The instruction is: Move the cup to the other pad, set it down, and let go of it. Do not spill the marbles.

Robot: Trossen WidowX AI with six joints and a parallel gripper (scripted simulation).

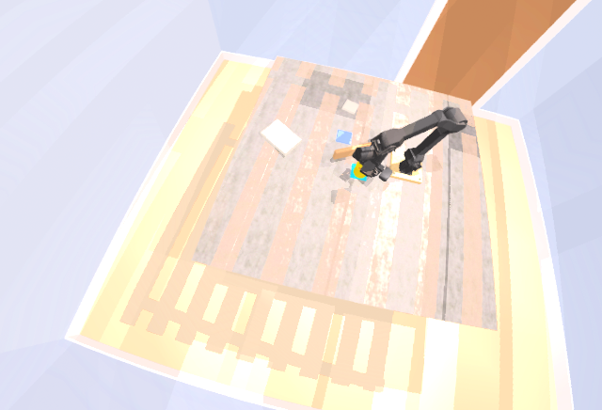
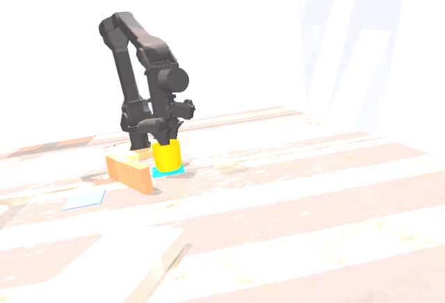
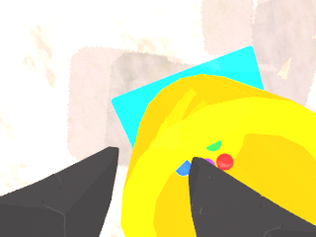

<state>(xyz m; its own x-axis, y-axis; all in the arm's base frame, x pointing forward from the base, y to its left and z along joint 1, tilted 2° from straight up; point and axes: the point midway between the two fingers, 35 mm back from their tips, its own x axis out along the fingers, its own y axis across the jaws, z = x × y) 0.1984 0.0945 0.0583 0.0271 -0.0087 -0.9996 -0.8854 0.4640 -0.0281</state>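
My gripper tip is now 20 mm short of the yellow cup, 10 mm to the left of it and 10 mm above it. Also, from my gripper tip: cyan pad: 50 mm below, 30 mm ahead, 20 mm to the right; wooden block: 110 mm to the right, 80 mm ahead, 20 mm below; red marble: 30 mm to the right, 30 mm below, 30 mm ahead.
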